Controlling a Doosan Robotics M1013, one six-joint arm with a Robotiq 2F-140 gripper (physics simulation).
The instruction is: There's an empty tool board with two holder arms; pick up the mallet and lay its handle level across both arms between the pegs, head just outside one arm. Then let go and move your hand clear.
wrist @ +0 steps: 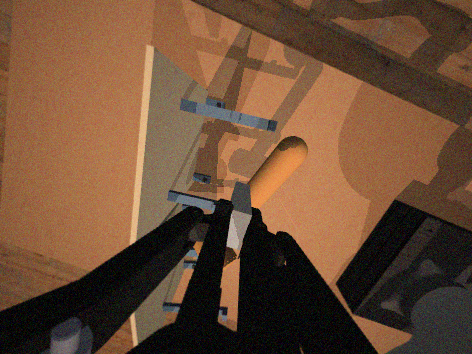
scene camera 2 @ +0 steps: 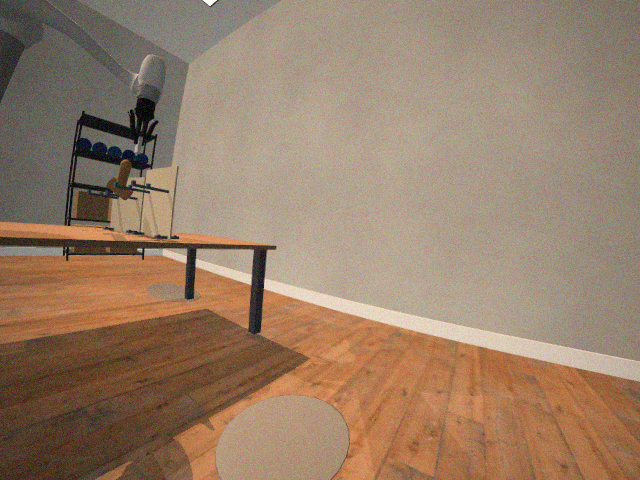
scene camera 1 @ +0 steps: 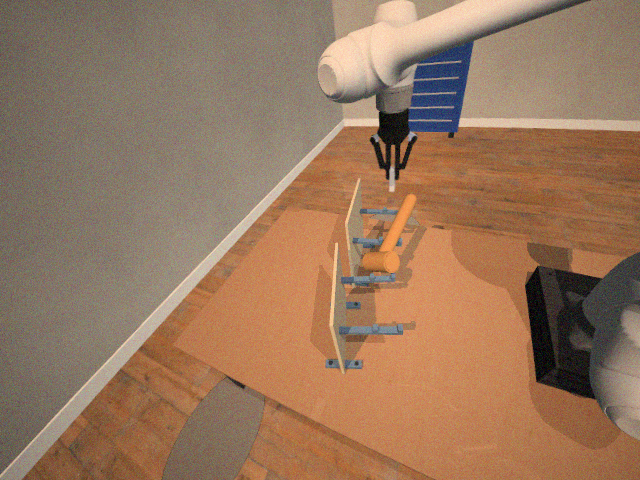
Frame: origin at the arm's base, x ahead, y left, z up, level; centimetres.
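Seen in the pictures: gripper, fingertip midpoint: [wrist: 238, 195] [scene camera 2: 137, 152] [scene camera 1: 392, 189]; arm's base, link origin: [wrist: 422, 291].
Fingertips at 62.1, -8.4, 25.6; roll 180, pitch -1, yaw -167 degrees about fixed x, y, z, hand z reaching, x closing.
Pixels of each thing's middle, then the offset from my fingertips to it, as dx, dy, dz. Level surfaces: height alone.
- orange mallet, body centre: [wrist: 241, 209] [scene camera 1: 395, 230] [scene camera 2: 122, 178] -3.7, +6.0, -11.3
- same far board, body centre: [wrist: 207, 154] [scene camera 1: 371, 235] [scene camera 2: 146, 200] +6.5, +2.5, -19.8
- table, surface height: dz -36.0
The orange mallet [scene camera 1: 379, 261] [scene camera 2: 124, 173] [wrist: 280, 167] is tilted at the far board in scene camera 1. Its head is low, outside that board's nearer blue arm [scene camera 1: 361, 241] [wrist: 192, 200], and its handle slants upward and outward. Whether it touches the arms is unclear. The farther arm [scene camera 1: 374, 211] [wrist: 205, 110] belongs to the same far board [scene camera 1: 355, 222] [scene camera 2: 162, 206] [wrist: 167, 125]. The near board [scene camera 1: 339, 310] holds no tool on its two arms. My gripper [scene camera 1: 391, 183] [scene camera 2: 139, 147] [wrist: 238, 195] is shut and empty, above the mallet and partly covering it in the wrist view.
Both boards stand on the table [scene camera 1: 258, 289] [scene camera 2: 217, 242]. An open black box [scene camera 1: 537, 330] [wrist: 377, 245] is by the robot base. A blue cabinet [scene camera 1: 439, 100] stands against the back wall, and a black shelf rack [scene camera 2: 103, 122] shows beyond the table.
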